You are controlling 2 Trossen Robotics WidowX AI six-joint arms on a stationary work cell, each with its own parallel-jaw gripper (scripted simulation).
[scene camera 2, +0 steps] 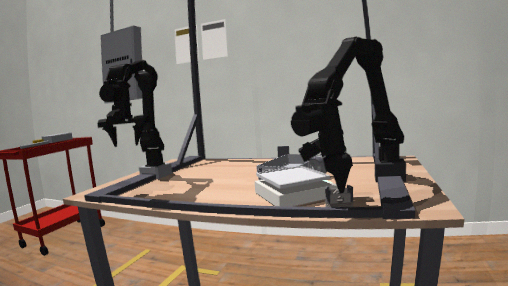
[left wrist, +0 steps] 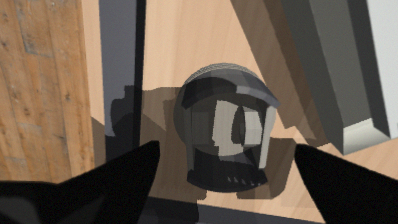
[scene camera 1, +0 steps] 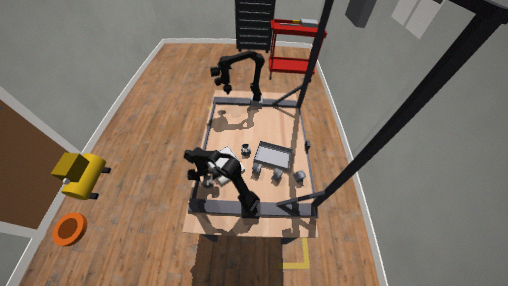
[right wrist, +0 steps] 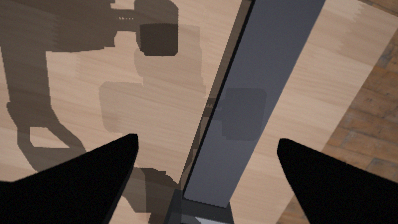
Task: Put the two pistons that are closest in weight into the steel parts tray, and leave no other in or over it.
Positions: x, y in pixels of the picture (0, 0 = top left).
Labels:
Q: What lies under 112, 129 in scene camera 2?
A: My right gripper.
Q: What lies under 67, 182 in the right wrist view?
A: My right gripper.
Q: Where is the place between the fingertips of my left gripper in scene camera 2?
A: At 340, 188

